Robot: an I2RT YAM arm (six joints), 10 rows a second.
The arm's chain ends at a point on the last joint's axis. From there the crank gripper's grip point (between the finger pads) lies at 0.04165 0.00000 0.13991 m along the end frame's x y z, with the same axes.
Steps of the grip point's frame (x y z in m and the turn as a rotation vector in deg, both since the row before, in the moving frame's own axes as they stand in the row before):
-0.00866, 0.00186, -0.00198, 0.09, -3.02, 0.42
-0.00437, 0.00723, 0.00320, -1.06, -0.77, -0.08
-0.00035, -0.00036, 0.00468, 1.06, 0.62, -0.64
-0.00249, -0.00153, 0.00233, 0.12, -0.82, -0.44
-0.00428, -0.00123, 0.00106, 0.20, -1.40, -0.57
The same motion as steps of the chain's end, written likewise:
-0.00123, 0.00180, -0.00398, 0.09, -3.02, 0.42
-0.00249, 0.00469, 0.00268, -1.06, -0.77, -0.08
-0.00184, 0.00270, 0.00517, 1.06, 0.62, -0.64
-0.00048, -0.00092, 0.00175, 0.12, -0.82, -0.44
-0.00084, -0.00034, 0.00009, 0.20, -1.40, -0.57

